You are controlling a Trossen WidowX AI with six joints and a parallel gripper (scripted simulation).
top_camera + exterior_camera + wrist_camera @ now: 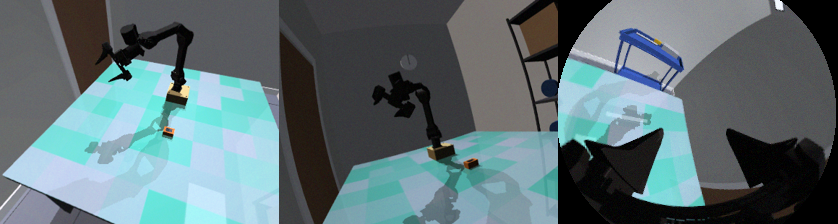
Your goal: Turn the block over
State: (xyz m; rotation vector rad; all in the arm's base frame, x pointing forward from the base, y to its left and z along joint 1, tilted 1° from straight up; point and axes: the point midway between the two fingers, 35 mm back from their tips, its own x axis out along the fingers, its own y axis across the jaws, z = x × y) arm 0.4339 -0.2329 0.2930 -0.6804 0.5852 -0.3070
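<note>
My gripper tip is now 330 mm to the right of the block, 330 mm above it and 120 mm past it.
</note>
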